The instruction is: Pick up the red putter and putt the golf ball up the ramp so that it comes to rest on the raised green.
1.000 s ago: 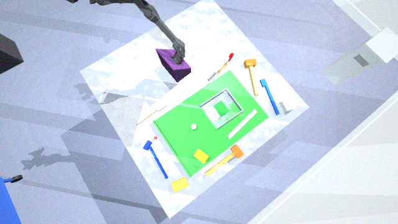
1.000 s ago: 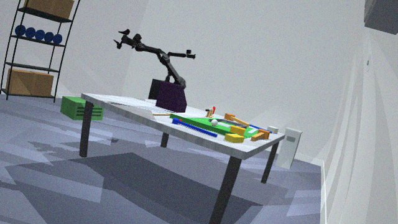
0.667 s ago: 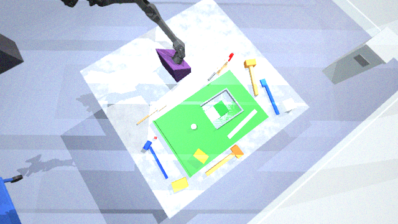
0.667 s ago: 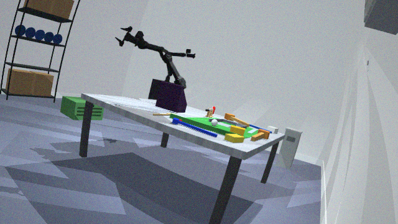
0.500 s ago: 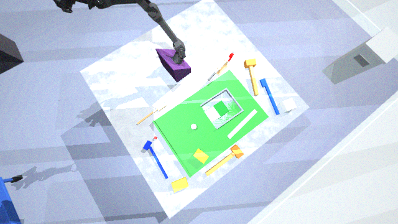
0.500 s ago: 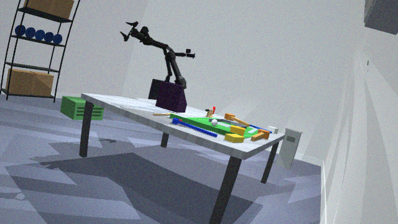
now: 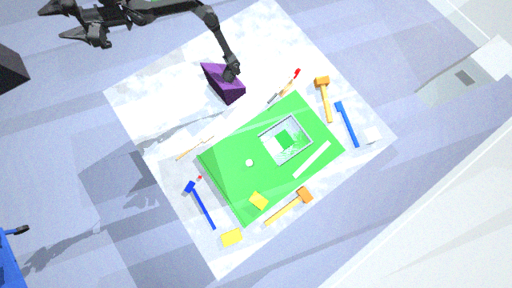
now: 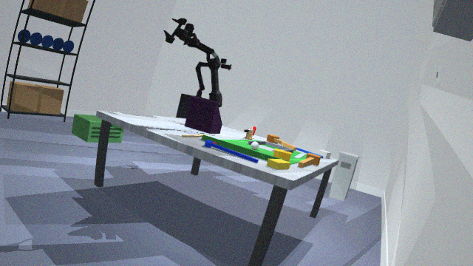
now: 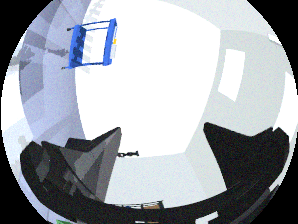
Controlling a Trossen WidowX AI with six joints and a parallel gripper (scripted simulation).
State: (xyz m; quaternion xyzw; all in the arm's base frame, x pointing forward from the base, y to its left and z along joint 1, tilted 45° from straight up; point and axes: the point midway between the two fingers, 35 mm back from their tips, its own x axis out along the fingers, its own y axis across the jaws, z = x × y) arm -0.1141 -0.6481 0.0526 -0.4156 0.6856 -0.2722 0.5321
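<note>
The putter is 350 mm ahead of my gripper tip, 740 mm to the left of it and 570 mm below it. From my gripper tip the other things lie so: green mat: 640 mm ahead, 450 mm to the left, 620 mm below; white golf ball: 620 mm ahead, 300 mm to the left, 600 mm below; white bar: 800 mm ahead, 620 mm to the left, 620 mm below.
</note>
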